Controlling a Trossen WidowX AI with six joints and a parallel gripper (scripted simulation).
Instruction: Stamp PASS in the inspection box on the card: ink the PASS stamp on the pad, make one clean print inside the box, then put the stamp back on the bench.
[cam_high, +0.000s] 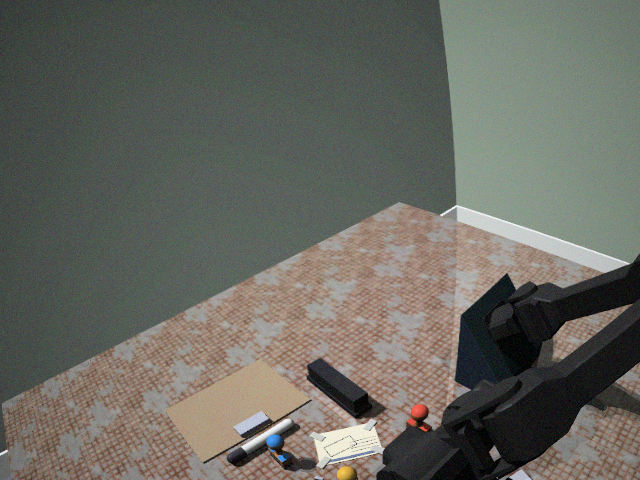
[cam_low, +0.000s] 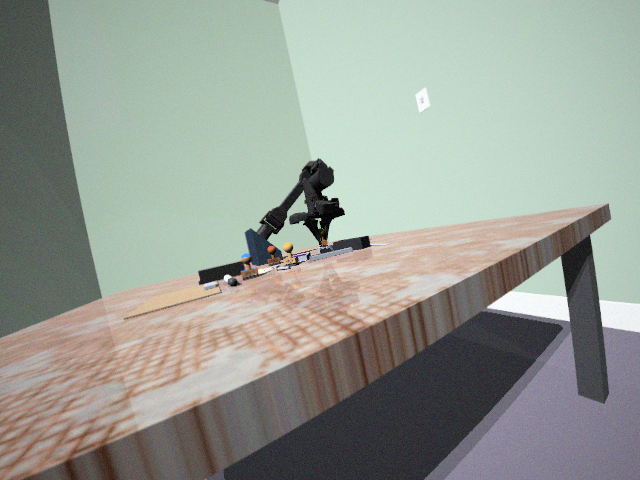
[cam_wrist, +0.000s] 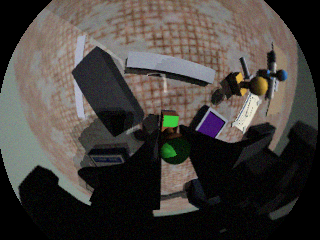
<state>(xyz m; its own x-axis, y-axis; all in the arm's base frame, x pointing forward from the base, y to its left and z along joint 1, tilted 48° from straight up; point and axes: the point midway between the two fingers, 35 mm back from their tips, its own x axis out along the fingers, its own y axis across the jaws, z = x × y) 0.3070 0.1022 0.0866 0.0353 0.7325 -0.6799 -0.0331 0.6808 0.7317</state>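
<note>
Now: gripper tip 8 cm short of the grey bar, 4 cm above it and 2 cm to the left of it. Also, from my gripper tip: purple ink pad: 8 cm to the right, 4 cm below, 4 cm behind; then green-knobbed stamp: right at my gripper tip; then yellow-knobbed stamp: 14 cm to the right, 5 cm ahead, 3 cm below.
</note>
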